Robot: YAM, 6 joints.
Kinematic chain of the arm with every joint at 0, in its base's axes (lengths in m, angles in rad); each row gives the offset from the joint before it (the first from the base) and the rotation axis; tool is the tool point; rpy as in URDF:
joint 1: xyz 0 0 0.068 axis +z
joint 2: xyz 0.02 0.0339 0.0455 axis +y
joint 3: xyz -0.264 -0.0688 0 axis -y
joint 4: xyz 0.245 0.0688 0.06 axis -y
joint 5: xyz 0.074 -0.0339 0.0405 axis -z
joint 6: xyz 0.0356 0 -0.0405 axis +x
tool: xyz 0 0 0 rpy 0 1.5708 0
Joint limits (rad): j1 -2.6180..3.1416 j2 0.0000..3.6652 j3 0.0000..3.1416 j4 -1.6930..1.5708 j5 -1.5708..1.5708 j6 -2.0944..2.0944
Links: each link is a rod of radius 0.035 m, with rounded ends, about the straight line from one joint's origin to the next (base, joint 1, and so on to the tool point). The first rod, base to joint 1, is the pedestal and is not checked.
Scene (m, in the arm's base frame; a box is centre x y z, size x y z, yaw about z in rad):
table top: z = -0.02
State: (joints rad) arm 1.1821 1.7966 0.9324 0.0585 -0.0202 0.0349
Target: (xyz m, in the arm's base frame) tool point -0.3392 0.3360 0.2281
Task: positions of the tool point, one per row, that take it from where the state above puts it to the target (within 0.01 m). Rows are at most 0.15 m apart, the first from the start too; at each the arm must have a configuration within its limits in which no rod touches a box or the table.
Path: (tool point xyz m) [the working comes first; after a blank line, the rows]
Joints at the target: 2.3537 2.0299 1.4515 0.2202 -0.0976 0.0349
Straight joint move there: clear.

1: 0.0362 0.3913 0.1645
2: -0.0850 0.4152 0.1852
3: -0.2152 0.3975 0.2065
4: -0.3392 0.3360 0.2281

